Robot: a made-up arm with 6 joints. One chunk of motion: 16 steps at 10 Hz.
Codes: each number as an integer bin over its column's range. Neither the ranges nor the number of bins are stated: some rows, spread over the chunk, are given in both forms.
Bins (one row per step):
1: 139 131 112 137 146 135
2: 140 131 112 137 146 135
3: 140 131 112 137 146 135
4: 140 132 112 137 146 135
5: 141 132 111 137 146 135
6: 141 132 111 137 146 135
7: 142 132 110 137 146 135
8: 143 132 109 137 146 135
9: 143 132 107 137 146 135
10: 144 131 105 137 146 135
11: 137 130 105 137 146 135
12: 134 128 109 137 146 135
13: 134 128 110 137 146 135
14: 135 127 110 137 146 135
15: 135 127 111 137 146 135
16: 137 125 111 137 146 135
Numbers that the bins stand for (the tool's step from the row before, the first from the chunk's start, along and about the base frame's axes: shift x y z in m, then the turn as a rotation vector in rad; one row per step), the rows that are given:
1: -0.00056 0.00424 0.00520 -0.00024 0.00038 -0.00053
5: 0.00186 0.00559 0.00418 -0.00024 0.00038 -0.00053
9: 0.00428 0.00559 0.00010 -0.00024 0.00038 -0.00053
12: -0.00662 0.00018 0.00214 -0.00024 0.00038 -0.00053
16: -0.00299 -0.00388 0.00418 -0.00024 0.00038 -0.00053
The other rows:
2: 0.00065 0.00424 0.00520 -0.00024 0.00038 -0.00053
3: 0.00065 0.00424 0.00520 -0.00024 0.00038 -0.00053
4: 0.00065 0.00559 0.00520 -0.00024 0.00038 -0.00053
6: 0.00186 0.00559 0.00418 -0.00024 0.00038 -0.00053
7: 0.00307 0.00559 0.00316 -0.00024 0.00038 -0.00053
8: 0.00428 0.00559 0.00214 -0.00024 0.00038 -0.00053
10: 0.00549 0.00424 -0.00194 -0.00024 0.00038 -0.00053
11: -0.00299 0.00288 -0.00194 -0.00024 0.00038 -0.00053
13: -0.00662 0.00018 0.00316 -0.00024 0.00038 -0.00053
14: -0.00541 -0.00118 0.00316 -0.00024 0.00038 -0.00053
15: -0.00541 -0.00118 0.00418 -0.00024 0.00038 -0.00053

